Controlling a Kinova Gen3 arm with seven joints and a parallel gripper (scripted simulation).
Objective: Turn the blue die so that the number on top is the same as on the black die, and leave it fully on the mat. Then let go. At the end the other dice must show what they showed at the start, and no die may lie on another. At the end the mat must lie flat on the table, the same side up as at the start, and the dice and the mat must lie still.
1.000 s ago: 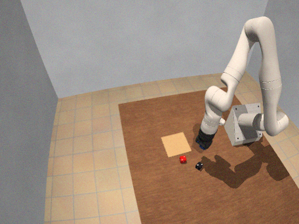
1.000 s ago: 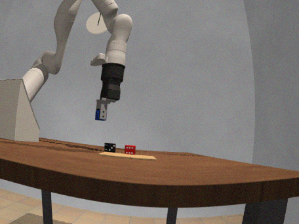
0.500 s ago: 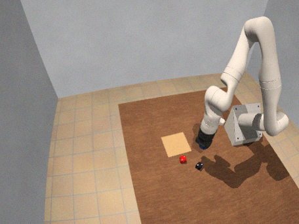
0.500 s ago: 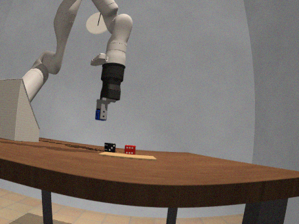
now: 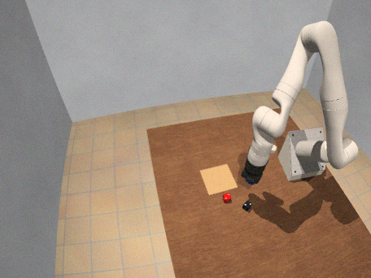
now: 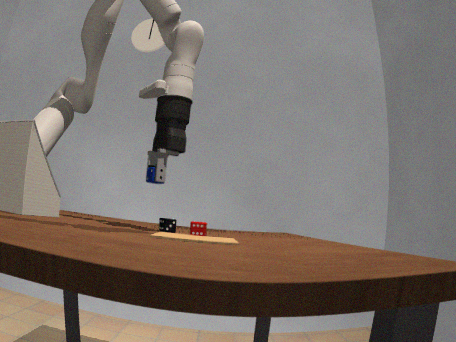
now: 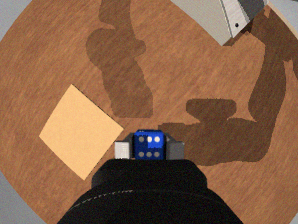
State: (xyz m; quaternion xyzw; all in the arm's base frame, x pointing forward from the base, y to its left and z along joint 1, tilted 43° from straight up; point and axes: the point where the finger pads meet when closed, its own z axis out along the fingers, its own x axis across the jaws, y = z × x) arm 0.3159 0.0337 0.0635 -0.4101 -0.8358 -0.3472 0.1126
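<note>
The tan mat lies 120 mm below my hand, 110 mm to the right of it and 100 mm ahead of it. Also, from my hand: red die 100 mm below, 100 mm ahead, 10 mm to the left; then black die 100 mm below, 70 mm to the left, 20 mm ahead; then blue die right at my hand.
</note>
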